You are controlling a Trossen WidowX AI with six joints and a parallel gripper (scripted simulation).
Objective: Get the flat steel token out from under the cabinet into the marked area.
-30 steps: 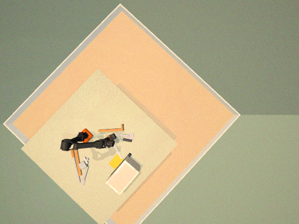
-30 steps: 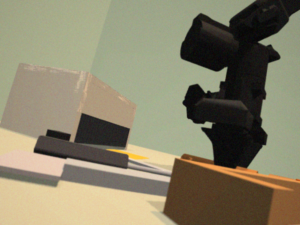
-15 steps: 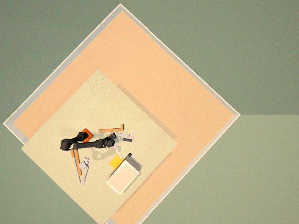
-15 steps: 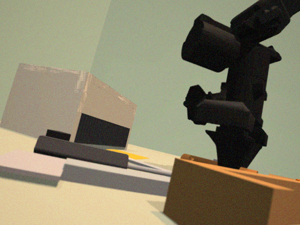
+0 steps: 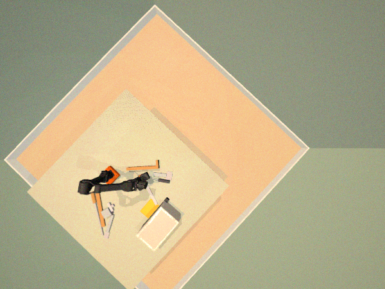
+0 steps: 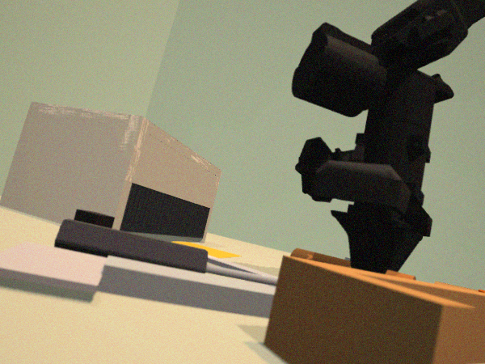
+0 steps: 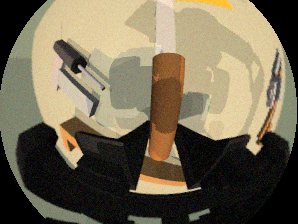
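The dark screwdriver lies 110 mm to the left of my gripper tip and 110 mm ahead of it. Round my gripper tip: token 400 mm ahead, 100 mm to the right; orange stick 470 mm to the right, 10 mm behind.
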